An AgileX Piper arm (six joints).
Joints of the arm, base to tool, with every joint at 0 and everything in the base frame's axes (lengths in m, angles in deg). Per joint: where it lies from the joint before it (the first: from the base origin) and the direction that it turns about. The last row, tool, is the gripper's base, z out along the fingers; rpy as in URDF.
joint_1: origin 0 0 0.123 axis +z
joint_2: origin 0 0 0 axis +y
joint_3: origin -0.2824 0 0.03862 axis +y
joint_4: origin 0.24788 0 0.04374 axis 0.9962 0 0.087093
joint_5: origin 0 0 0 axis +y
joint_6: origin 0.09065 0 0.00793 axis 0.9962 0 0.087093
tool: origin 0 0 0 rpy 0 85.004 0
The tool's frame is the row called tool.
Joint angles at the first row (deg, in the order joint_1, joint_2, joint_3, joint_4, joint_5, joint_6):
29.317 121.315 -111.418 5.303 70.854 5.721
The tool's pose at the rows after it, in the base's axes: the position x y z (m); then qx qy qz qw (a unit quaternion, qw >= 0):
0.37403 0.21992 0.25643 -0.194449 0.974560 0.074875 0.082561
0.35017 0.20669 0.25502 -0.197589 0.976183 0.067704 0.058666
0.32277 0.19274 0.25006 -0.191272 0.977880 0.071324 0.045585
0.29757 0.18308 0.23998 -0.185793 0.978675 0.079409 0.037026
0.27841 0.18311 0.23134 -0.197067 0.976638 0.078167 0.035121
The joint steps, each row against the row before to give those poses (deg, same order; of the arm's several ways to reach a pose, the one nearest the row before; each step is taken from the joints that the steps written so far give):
0.050 -3.990 6.604 0.196 0.000 -0.197
0.000 -5.182 8.483 0.125 -0.404 -0.520
0.000 -5.916 10.088 0.987 -2.866 0.103
0.360 -4.693 9.069 1.434 -3.741 -0.001
1.690 -2.617 5.599 0.000 -2.839 0.000

